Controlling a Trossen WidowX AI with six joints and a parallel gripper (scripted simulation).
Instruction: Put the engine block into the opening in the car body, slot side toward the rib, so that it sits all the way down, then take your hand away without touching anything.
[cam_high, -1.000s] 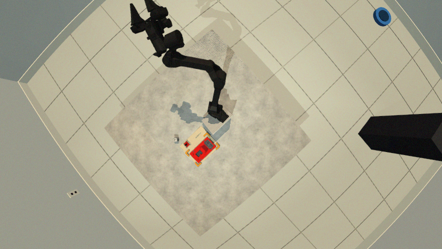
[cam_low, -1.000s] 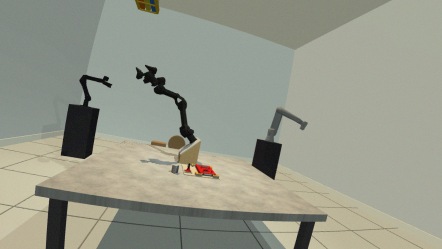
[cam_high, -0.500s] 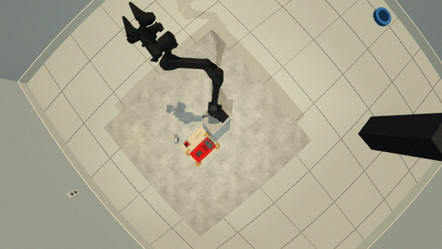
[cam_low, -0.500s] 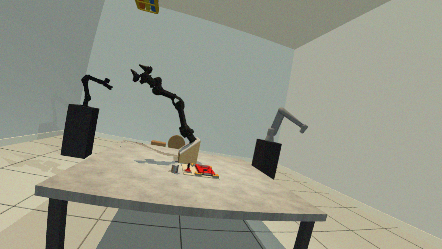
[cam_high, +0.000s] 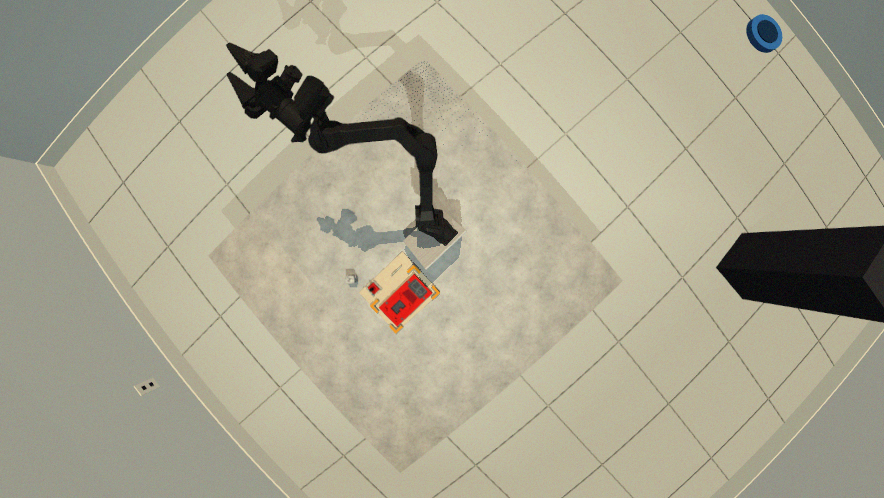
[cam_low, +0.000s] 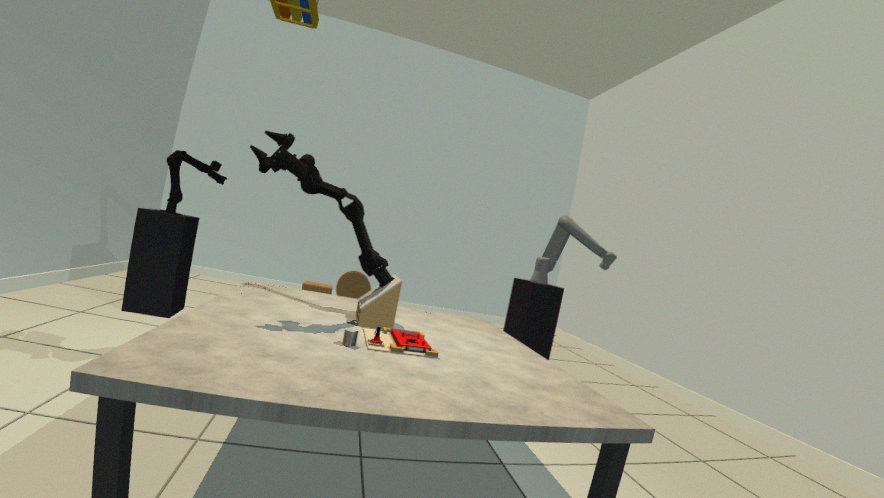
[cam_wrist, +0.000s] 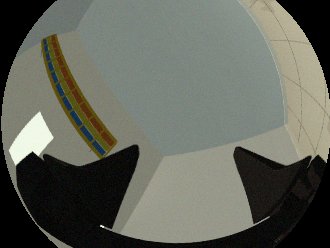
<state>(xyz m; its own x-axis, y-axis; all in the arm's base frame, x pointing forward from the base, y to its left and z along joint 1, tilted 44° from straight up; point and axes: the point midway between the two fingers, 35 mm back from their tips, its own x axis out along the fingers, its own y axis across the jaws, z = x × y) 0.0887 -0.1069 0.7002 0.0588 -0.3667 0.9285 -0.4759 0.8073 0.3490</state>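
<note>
The grey engine block is 59 cm below my gripper tip, 43 cm to the left of it and 31 cm ahead of it.
</note>
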